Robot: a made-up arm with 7 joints.
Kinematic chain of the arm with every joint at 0, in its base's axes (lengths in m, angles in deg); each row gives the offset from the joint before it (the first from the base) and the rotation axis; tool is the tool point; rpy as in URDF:
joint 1: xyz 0 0 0.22 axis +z
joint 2: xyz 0 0 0 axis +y
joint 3: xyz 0 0 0.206 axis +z
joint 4: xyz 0.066 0 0 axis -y
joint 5: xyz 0.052 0 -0.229 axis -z
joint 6: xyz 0 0 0 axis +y
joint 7: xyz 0.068 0 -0.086 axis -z
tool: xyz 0 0 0 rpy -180 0 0
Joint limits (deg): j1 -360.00..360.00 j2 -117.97..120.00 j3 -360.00..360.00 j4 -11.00..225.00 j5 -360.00..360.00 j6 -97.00..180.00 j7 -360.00..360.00
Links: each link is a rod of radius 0.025 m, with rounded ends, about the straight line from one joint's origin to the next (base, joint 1, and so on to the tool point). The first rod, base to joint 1, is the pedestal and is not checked.
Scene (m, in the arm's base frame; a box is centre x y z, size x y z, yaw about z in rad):
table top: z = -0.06
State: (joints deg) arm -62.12 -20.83 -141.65 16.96 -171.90 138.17 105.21
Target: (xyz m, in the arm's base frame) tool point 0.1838 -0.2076 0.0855
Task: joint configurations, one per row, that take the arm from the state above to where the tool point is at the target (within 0.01 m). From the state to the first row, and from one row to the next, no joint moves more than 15 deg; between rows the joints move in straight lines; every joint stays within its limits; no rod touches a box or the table.
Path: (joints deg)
1: -48.23 -27.67 -138.54 17.56 -172.88 133.52 105.21
2: -34.33 -34.52 -135.44 18.15 -173.87 128.86 105.21
3: -20.44 -41.36 -132.33 18.75 -174.85 124.21 105.21
4: -6.54 -48.21 -129.23 19.34 -175.84 119.55 105.21
5: 7.35 -55.05 -126.12 19.94 -176.82 114.90 105.21
6: 21.25 -61.90 -123.01 20.53 -177.80 110.24 105.21
7: 35.14 -68.74 -119.91 21.13 -178.79 105.59 105.21
8: 49.04 -75.59 -116.80 21.72 -179.77 100.93 105.21

